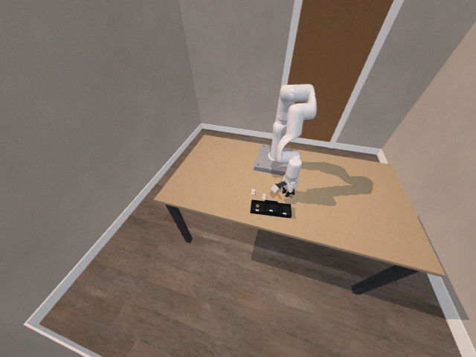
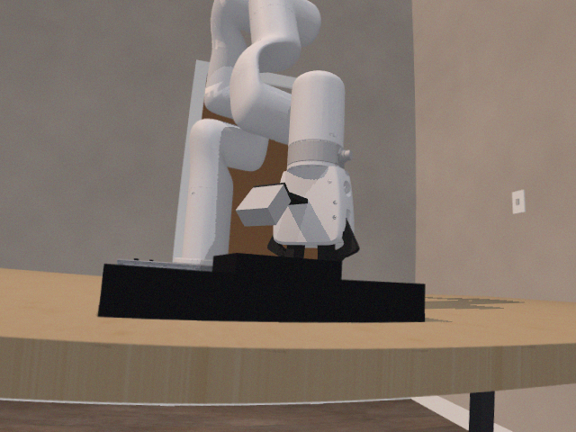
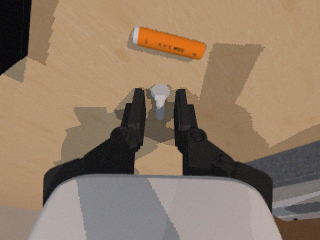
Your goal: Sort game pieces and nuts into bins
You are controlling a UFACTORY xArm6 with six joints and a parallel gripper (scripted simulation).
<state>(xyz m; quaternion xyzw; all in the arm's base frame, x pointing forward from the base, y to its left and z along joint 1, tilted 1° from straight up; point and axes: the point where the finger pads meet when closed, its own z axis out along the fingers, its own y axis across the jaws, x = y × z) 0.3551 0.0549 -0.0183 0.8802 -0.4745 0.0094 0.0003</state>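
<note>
Right now my hand is 2 cm above the grey bolt and 1 cm to the left of it. Round my hand: orange battery: 5 cm to the right, 2 cm below, 2 cm ahead; black bin: 14 cm ahead, 11 cm to the right; white domino: 23 cm to the right, 2 cm below.
</note>
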